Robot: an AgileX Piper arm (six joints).
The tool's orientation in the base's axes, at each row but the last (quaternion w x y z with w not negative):
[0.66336 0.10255 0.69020 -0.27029]
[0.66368 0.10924 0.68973 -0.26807]
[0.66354 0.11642 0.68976 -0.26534]
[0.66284 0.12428 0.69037 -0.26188]
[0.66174 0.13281 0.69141 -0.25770]
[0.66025 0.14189 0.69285 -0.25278]
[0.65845 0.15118 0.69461 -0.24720]
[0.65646 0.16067 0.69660 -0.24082]
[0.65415 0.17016 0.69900 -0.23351]
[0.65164 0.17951 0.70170 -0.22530]
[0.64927 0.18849 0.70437 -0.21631]
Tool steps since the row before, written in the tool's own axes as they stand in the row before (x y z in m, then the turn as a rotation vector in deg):
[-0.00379 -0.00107 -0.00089 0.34 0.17 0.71]
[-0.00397 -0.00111 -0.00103 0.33 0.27 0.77]
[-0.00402 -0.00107 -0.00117 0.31 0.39 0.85]
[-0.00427 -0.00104 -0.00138 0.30 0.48 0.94]
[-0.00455 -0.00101 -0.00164 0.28 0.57 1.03]
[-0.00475 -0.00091 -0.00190 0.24 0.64 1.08]
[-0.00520 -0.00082 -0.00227 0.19 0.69 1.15]
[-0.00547 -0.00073 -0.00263 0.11 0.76 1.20]
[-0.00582 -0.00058 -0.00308 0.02 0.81 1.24]
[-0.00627 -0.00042 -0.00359 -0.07 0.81 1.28]
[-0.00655 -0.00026 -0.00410 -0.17 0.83 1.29]
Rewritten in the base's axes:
[-0.00093 0.00038 0.00391 0.66 -0.29 -0.35]
[-0.00107 0.00042 0.00409 0.77 -0.24 -0.36]
[-0.00118 0.00049 0.00413 0.90 -0.18 -0.37]
[-0.00133 0.00061 0.00437 1.02 -0.15 -0.37]
[-0.00151 0.00075 0.00464 1.15 -0.12 -0.37]
[-0.00167 0.00092 0.00484 1.23 -0.08 -0.34]
[-0.00189 0.00115 0.00529 1.32 -0.07 -0.30]
[-0.00212 0.00133 0.00558 1.41 -0.03 -0.23]
[-0.00239 0.00160 0.00595 1.47 -0.01 -0.15]
[-0.00268 0.00189 0.00645 1.51 -0.03 -0.06]
[-0.00300 0.00214 0.00680 1.54 -0.01 0.04]

